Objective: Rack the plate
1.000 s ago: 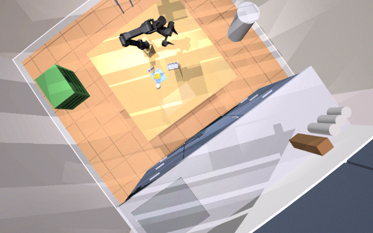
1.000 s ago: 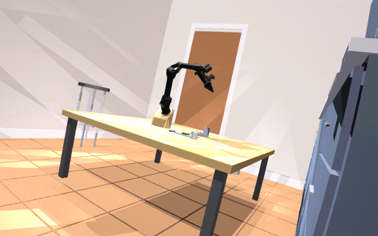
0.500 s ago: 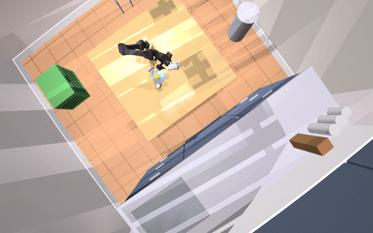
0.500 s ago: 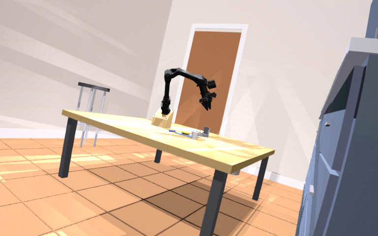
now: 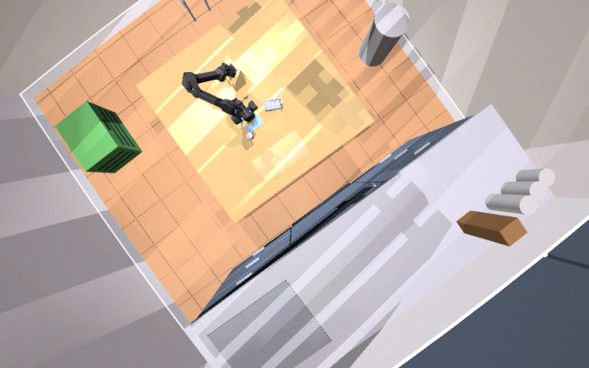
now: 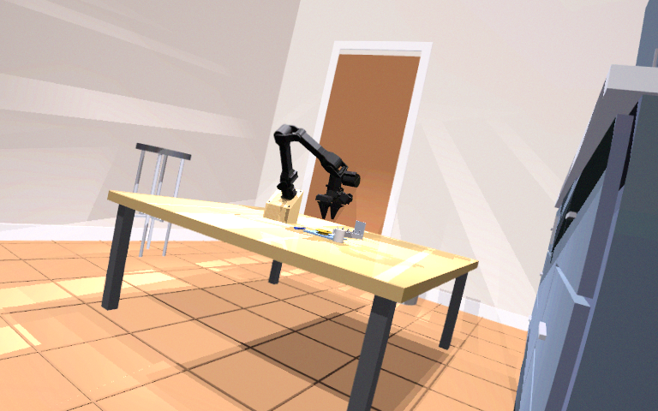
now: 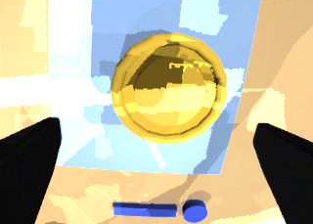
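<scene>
My gripper tip is now 6 cm above the yellow plate and 1 cm to the left of it. The rest, counted from my gripper tip: dish rack (21 cm to the left, 5 cm below, 3 cm ahead); blue mat (7 cm below); white mug (10 cm ahead, 8 cm to the right, 5 cm below).
</scene>
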